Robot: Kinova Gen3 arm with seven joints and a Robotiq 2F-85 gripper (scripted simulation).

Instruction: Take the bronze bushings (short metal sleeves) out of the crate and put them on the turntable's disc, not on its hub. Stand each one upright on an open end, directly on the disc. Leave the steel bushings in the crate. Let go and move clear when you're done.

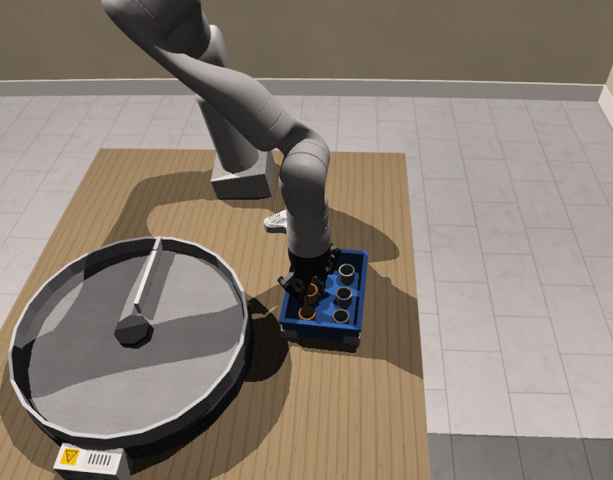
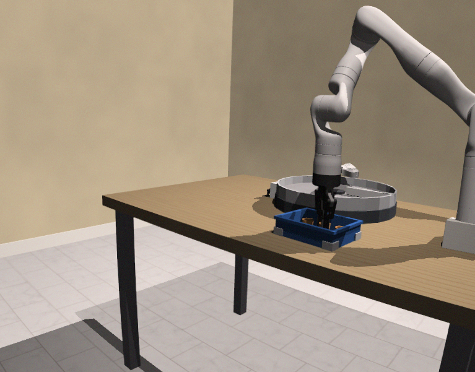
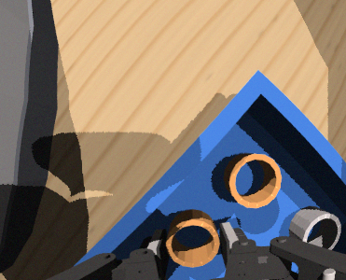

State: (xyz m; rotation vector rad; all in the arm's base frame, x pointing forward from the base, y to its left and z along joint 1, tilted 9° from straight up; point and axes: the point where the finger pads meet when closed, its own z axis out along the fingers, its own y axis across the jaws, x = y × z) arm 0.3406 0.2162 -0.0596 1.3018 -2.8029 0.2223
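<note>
The blue crate is 3 cm to the left of my hand. Also, from my hand: grey turntable disc (30 cm to the right, 15 cm ahead, 2 cm above).
</note>
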